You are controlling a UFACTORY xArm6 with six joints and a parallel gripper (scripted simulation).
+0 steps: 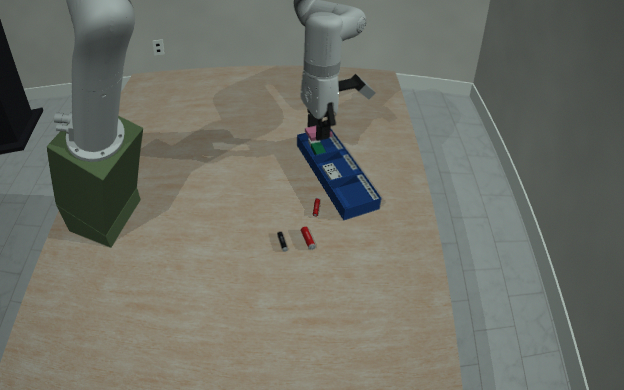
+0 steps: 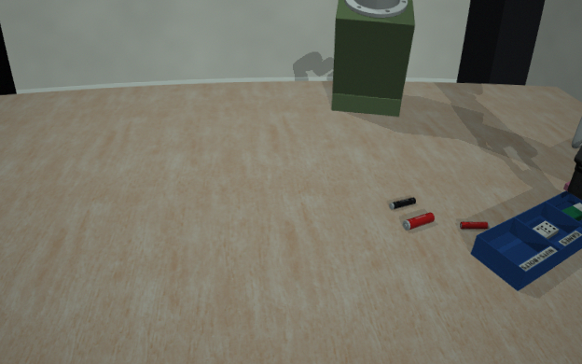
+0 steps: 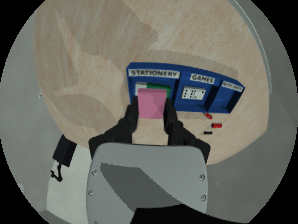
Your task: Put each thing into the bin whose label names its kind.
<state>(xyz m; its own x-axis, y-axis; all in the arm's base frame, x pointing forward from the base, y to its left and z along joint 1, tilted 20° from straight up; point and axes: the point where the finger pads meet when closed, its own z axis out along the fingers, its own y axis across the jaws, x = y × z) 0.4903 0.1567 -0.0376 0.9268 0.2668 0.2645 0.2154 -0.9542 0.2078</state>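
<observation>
My hand is 2 cm above the pink eraser. From my hand the other things lie so: blue bin 8 cm to the right, 6 cm below, 3 cm ahead; white domino 8 cm to the right, 6 cm below, 2 cm ahead; green-and-white eraser 6 cm below.
</observation>
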